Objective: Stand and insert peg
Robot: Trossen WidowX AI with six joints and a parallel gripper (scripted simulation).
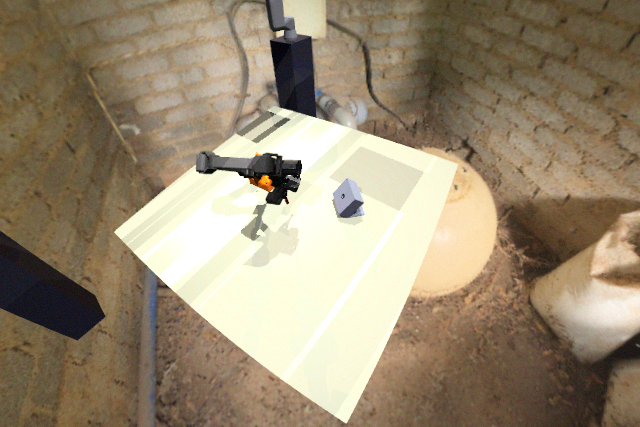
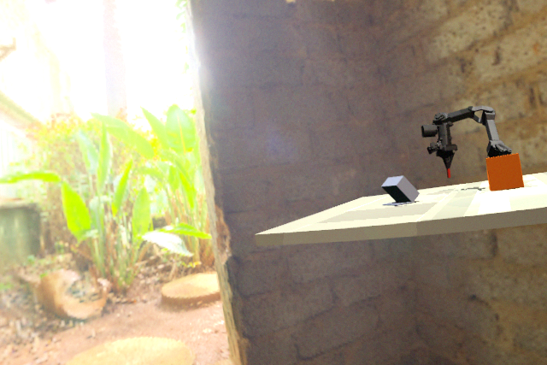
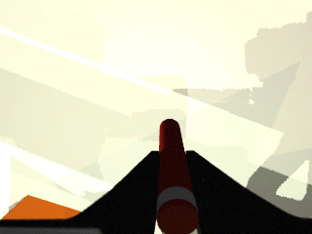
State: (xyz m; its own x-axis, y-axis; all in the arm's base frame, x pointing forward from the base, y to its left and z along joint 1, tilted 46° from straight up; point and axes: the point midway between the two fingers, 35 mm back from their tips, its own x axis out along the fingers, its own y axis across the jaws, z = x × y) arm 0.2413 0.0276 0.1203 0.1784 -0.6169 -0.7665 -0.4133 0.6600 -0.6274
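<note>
The sloped panel lies 18 cm ahead of my gripper tip, 20 cm to the left of it and 6 cm below it. From my gripper tip the other things lie so: red peg 2 cm above.
</note>
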